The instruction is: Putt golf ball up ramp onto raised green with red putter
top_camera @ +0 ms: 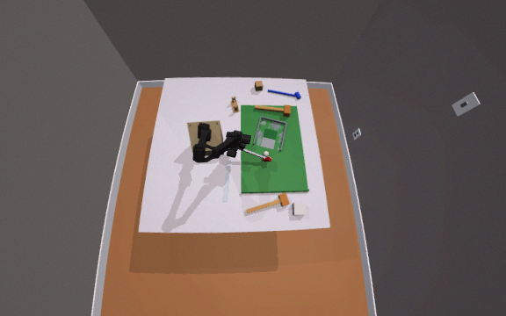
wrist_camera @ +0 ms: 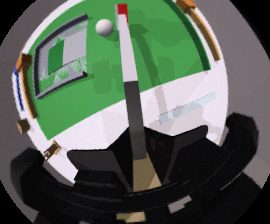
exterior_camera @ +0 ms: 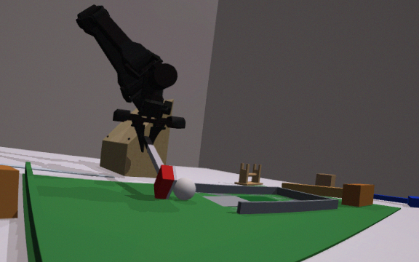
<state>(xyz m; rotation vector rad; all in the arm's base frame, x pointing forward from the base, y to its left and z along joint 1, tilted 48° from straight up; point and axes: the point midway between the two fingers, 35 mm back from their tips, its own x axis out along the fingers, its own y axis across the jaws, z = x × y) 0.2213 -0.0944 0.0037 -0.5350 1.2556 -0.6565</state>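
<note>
Right now my gripper tip is 130 mm short of the red putter, 20 mm to the left of it and 10 mm above it. Round my gripper tip: green mat 280 mm ahead, 90 mm to the left, 80 mm below; then white golf ball 230 mm ahead, 20 mm to the left, 50 mm below; then small wooden stand 50 mm behind, 410 mm to the left, 40 mm below.
</note>
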